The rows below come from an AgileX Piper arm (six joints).
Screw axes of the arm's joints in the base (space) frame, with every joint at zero. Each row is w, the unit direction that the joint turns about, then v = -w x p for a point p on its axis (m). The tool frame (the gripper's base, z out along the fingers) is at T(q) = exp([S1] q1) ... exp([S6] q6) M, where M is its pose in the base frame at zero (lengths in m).
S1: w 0 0 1 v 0 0 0
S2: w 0 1 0 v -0.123 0 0
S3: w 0 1 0 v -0.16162 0 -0.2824
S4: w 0.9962 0 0.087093 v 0 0.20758 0
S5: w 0 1 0 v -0.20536 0 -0.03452
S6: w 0.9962 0 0.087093 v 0 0.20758 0
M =
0.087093 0 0.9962 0.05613
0 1 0 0
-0.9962 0 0.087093 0.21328
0 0 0 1
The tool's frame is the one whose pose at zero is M.
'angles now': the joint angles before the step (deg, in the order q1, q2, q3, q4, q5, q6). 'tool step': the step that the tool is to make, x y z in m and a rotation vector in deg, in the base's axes. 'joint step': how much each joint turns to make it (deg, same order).
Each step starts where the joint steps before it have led.
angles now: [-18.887, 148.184, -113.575, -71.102, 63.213, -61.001]
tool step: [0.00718, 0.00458, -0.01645, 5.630, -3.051, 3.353]
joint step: [0.000, 1.033, -0.003, 3.901, -6.416, -0.236]
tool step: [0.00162, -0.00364, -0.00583, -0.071, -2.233, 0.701]
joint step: [-0.452, 0.715, 0.004, -1.490, -2.304, 2.597]
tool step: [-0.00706, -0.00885, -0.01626, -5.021, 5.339, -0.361]
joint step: [-0.601, 2.712, -0.122, -5.844, 3.385, 0.399]
